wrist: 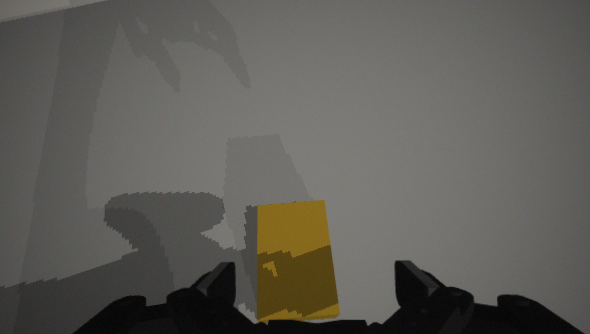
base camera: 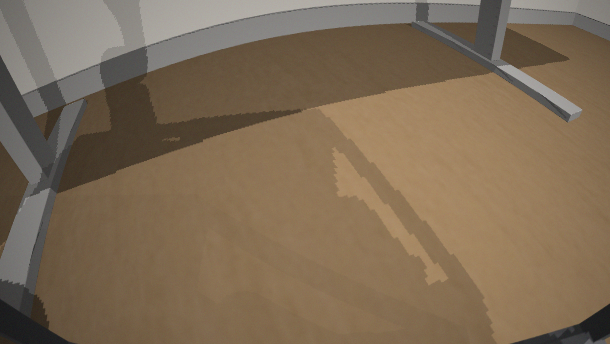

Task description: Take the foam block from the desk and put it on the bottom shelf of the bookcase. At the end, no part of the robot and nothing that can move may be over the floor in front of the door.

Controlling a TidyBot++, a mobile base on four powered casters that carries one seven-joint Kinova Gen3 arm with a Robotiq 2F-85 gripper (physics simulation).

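Frame: origin at the arm's base, x ahead, y left, z up, level; metres.
Where they show: gripper, between the fingertips: [wrist: 314,279].
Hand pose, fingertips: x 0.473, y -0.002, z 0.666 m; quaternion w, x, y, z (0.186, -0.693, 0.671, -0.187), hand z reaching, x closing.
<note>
Each offset is from my fingertips to the top centre of the thing. "spot": to the spot under its first point. Level surfaces: height alone.
The foam block @(0.030 m ahead, 0.015 m left, 0.068 m down) [wrist: 296,230] is a yellow box on the grey desk top @(0.113 m down) [wrist: 450,150] in the lower middle of the wrist view. My gripper [wrist: 314,279] is open, with one finger to the left of the block and one to the right, and a wider gap on the right. Neither finger appears to touch the block. How far the fingertips are above the desk top is hard to tell. The gripper's shadow falls across the near part of the block. The bookcase and the door do not show in either view.
In the base camera view, a desk leg with a long foot [base camera: 25,240] stands at the left, and another leg @(spot: 0.468 m ahead, 0.539 m right, 0.943 m down) [base camera: 491,30] with its foot [base camera: 542,90] at the upper right. A white wall with a grey baseboard [base camera: 300,19] runs behind them. Shadows lie on the brown floor @(1.063 m down) [base camera: 540,200].
</note>
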